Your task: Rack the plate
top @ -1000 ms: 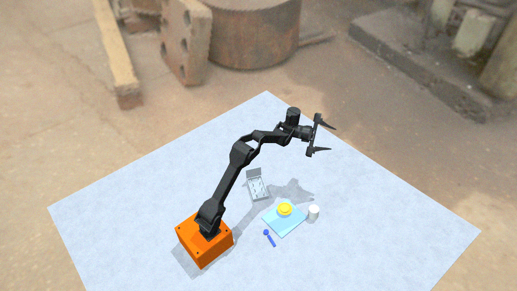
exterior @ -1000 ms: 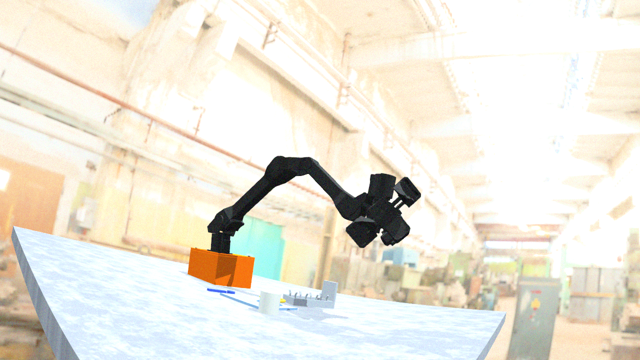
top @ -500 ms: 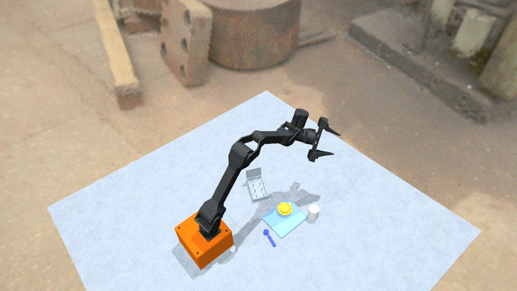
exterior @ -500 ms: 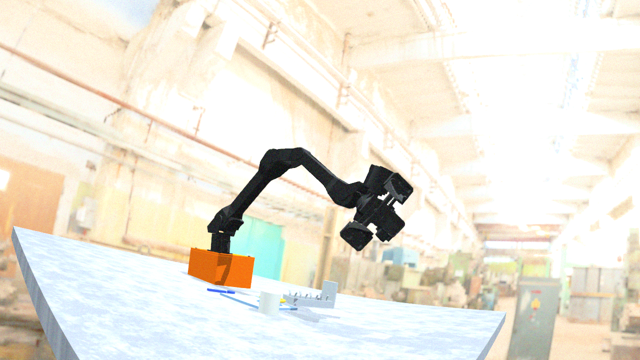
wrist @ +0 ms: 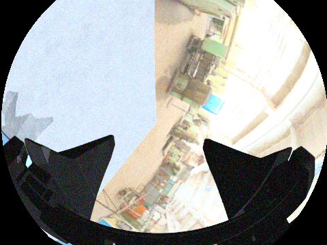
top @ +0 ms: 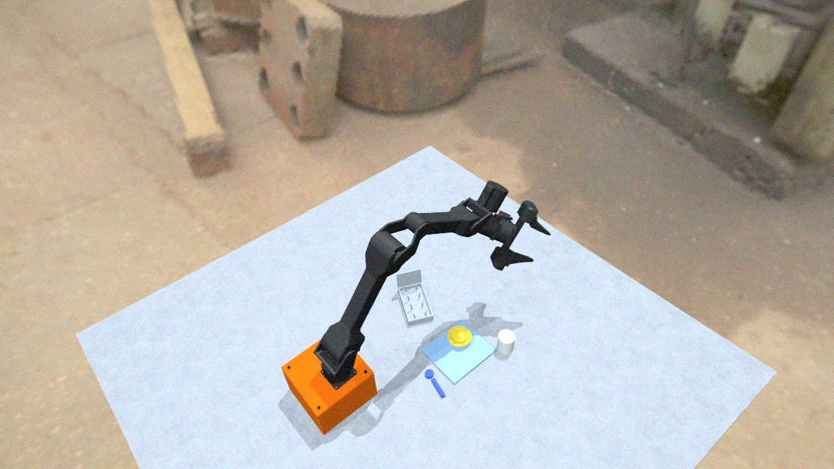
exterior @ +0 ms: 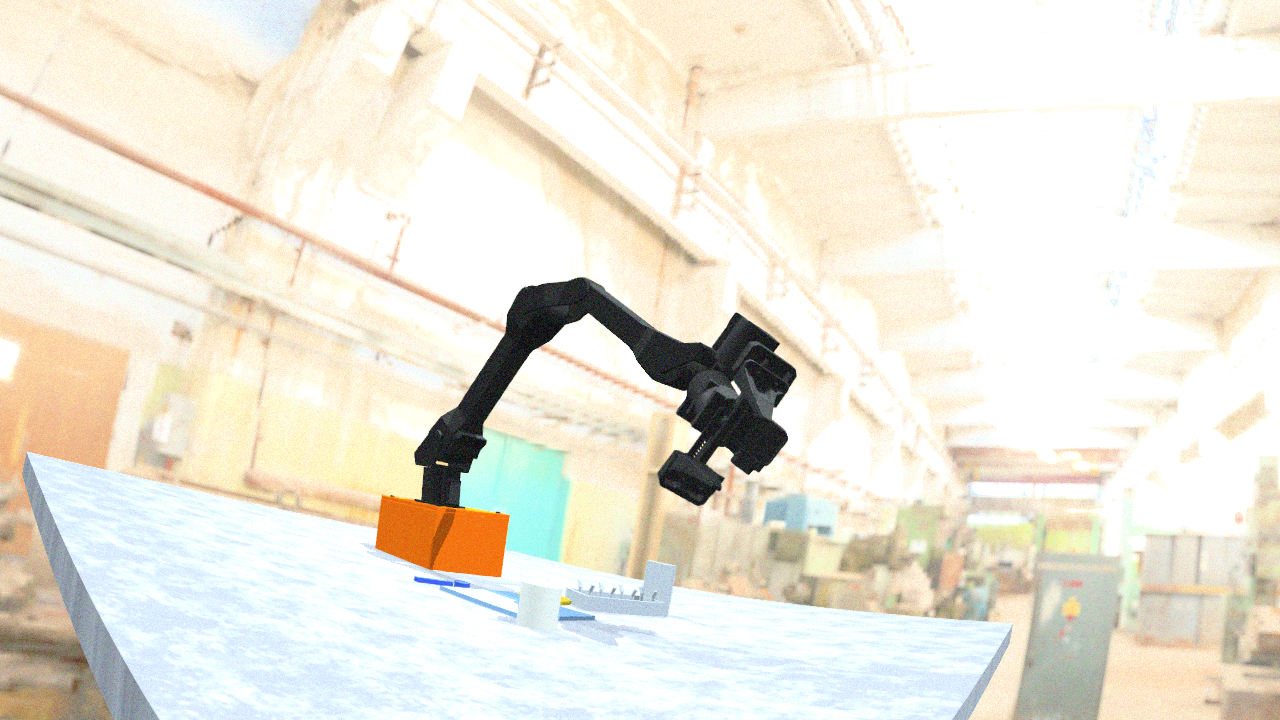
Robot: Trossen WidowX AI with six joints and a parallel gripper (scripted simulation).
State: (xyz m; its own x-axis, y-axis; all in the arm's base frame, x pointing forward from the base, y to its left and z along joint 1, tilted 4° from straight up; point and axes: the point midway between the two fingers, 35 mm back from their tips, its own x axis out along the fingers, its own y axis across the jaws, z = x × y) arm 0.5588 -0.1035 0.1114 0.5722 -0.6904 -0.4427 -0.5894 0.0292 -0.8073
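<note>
My gripper tip is 25 cm past the yellow plate, 20 cm above it and 4 cm to the right of it. From my gripper tip the other things lie so: grey dish rack (26 cm behind, 22 cm to the left, 19 cm below); white cup (19 cm below, 18 cm behind, 5 cm to the right); light blue mat (28 cm behind, 21 cm below, 2 cm to the left).
</note>
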